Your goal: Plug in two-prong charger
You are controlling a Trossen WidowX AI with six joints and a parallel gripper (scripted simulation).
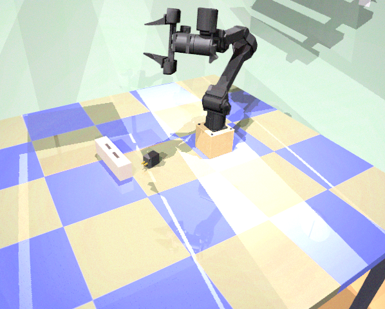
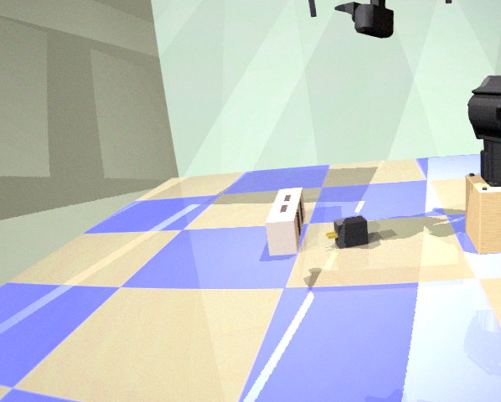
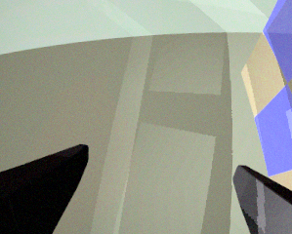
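The black two-prong charger lies 400 mm below my gripper tip, 60 mm to the left of it and 30 mm ahead of it.
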